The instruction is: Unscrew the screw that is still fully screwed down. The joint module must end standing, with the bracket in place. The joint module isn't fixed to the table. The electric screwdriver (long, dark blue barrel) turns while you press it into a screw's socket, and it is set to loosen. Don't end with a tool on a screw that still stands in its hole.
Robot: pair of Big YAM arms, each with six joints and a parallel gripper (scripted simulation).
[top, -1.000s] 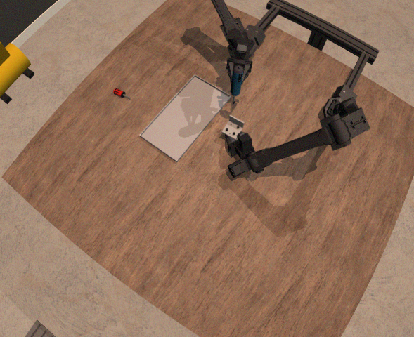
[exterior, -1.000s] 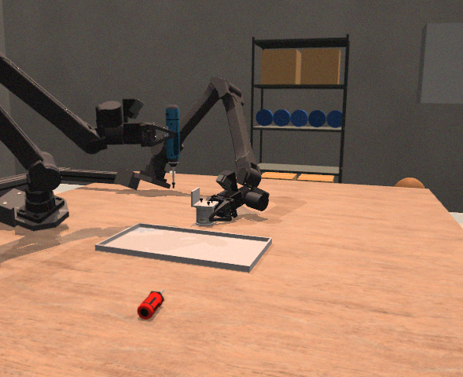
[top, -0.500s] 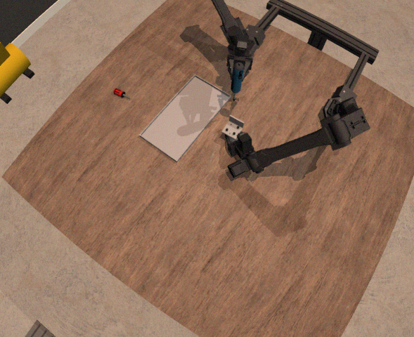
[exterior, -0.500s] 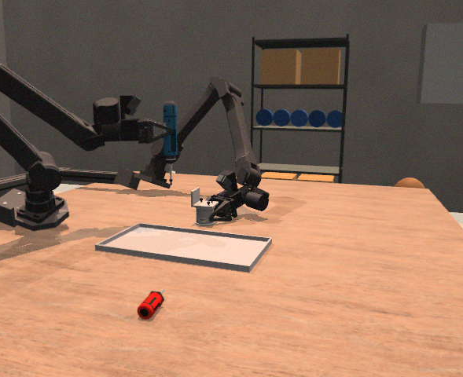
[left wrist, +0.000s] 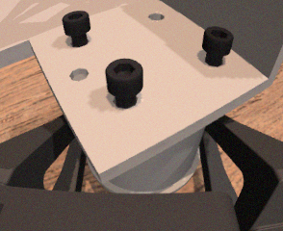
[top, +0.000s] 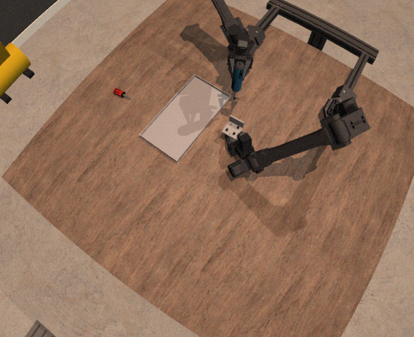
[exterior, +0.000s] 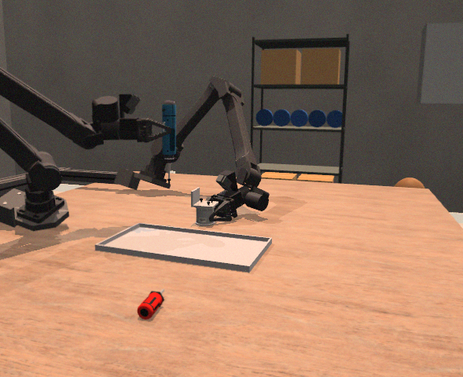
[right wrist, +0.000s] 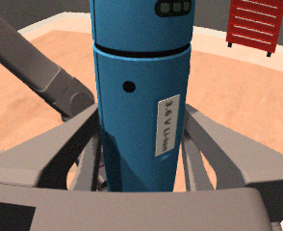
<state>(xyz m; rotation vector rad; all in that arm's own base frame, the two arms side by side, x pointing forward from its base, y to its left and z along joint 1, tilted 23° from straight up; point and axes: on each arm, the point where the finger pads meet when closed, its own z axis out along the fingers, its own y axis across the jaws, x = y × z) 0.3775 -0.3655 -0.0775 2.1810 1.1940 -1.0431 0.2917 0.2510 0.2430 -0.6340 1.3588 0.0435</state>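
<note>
Right now my left hand is 1 cm below the joint module. Round my left hand: shallow grey tray: 6 cm ahead, 22 cm to the right, 2 cm below; then pale l-shaped bracket: 5 cm above; then red manual screwdriver: 18 cm ahead, 55 cm to the right, 1 cm below.
</note>
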